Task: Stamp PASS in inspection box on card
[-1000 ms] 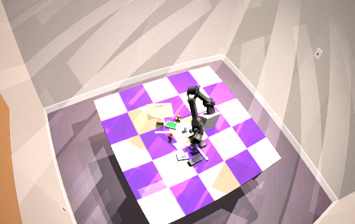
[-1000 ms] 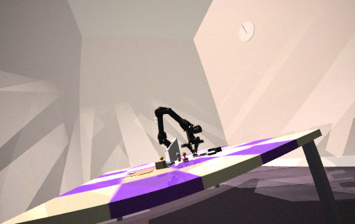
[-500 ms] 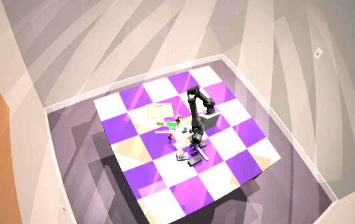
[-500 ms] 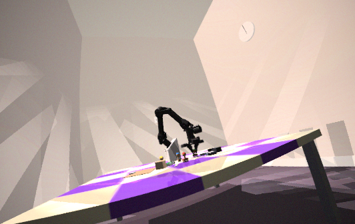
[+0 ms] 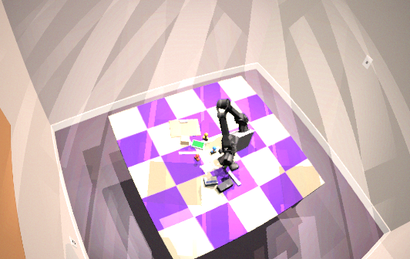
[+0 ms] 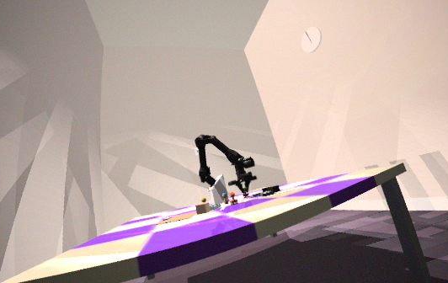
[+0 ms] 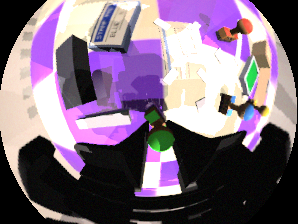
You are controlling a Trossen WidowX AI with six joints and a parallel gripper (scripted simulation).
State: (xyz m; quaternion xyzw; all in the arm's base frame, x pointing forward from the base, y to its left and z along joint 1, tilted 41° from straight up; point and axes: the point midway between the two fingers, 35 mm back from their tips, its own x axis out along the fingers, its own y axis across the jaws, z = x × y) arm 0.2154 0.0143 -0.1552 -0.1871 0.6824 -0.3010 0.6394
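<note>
Right now my gripper tip is 6 cm short of the green ink pad, 26 cm to the left of it and 2 cm above it. Round my gripper tip: grey bar 1 cm ahead, 11 cm to the left, 2 cm below; then black box 10 cm ahead, 12 cm to the left, 1 cm below; then white card 10 cm ahead, 6 cm to the right, 3 cm below.
</note>
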